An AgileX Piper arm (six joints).
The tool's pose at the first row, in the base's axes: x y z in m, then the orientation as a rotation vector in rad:
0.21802 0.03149 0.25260 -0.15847 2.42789 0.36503
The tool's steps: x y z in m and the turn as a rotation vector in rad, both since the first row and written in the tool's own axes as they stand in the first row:
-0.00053 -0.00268 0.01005 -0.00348 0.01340 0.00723
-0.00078 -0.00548 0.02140 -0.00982 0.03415 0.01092
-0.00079 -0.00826 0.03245 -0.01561 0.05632 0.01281
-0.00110 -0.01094 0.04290 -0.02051 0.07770 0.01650
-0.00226 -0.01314 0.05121 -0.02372 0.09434 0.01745
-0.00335 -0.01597 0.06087 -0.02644 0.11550 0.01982
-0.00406 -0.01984 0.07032 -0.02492 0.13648 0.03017
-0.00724 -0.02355 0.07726 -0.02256 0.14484 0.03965
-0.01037 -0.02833 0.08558 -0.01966 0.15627 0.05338
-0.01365 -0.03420 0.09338 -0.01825 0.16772 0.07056
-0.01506 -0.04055 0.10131 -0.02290 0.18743 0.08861
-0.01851 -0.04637 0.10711 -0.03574 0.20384 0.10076
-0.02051 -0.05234 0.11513 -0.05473 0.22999 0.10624
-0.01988 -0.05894 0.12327 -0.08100 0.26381 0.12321
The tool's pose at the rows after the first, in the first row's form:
0.22506 0.03197 0.24494 -0.15417 2.44174 0.37258
0.23269 0.03272 0.23611 -0.15700 2.46183 0.38211
0.23995 0.03339 0.22735 -0.16213 2.48309 0.39021
0.24706 0.03398 0.21926 -0.16450 2.50398 0.39808
0.25343 0.03440 0.21338 -0.16846 2.52002 0.40259
0.26069 0.03463 0.20633 -0.17147 2.54081 0.40719
0.26775 0.03380 0.19897 -0.16257 2.56339 0.41017
0.27516 0.03241 0.19506 -0.15149 2.57348 0.41162
0.28358 0.03041 0.18987 -0.13544 2.58729 0.41436
0.29203 0.02723 0.18493 -0.11560 2.60129 0.42059
0.29922 0.02358 0.17858 -0.09901 2.62248 0.43500
0.30658 0.01985 0.17523 -0.09284 2.63816 0.45723
0.31420 0.01660 0.16928 -0.10003 2.66143 0.48455
0.32000 0.01275 0.16142 -0.09741 2.69205 0.52721

